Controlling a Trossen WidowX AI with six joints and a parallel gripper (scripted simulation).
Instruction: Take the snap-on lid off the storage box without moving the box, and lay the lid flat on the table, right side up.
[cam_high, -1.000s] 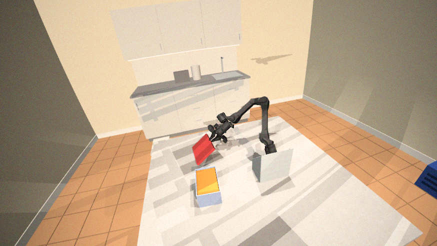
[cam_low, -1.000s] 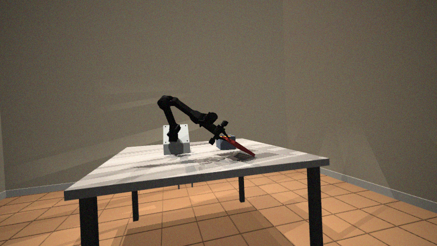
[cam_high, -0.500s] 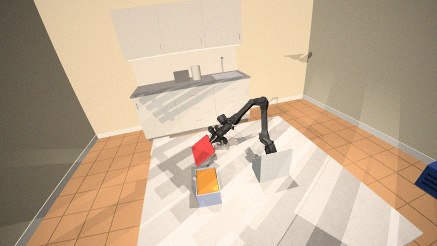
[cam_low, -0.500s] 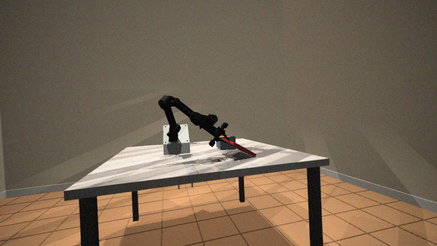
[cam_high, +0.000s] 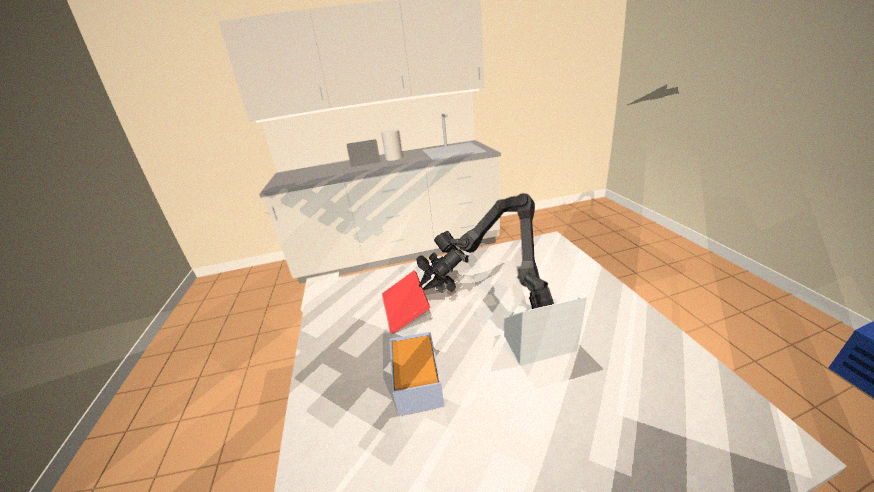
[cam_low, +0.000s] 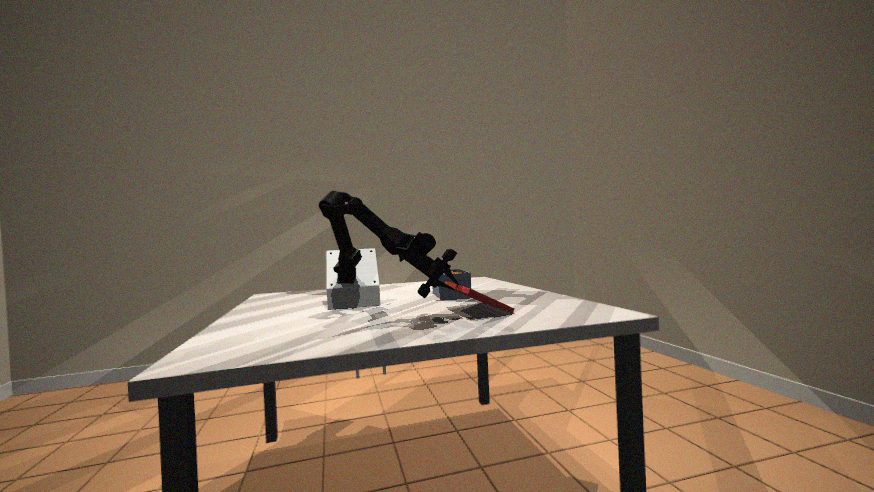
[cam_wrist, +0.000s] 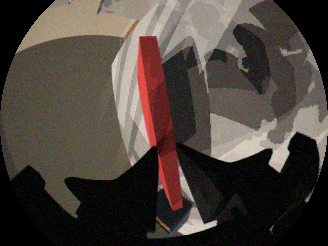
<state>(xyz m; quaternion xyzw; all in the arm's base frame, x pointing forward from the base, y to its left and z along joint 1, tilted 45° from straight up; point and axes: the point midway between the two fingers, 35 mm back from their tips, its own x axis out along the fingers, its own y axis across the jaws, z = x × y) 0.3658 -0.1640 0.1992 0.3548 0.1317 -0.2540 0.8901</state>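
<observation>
The red lid is 7 cm ahead of my gripper tip, 1 cm to the left of it and 3 cm below it. The rest, counted from my gripper tip: storage box 4 cm ahead, 37 cm to the left, 3 cm below.
</observation>
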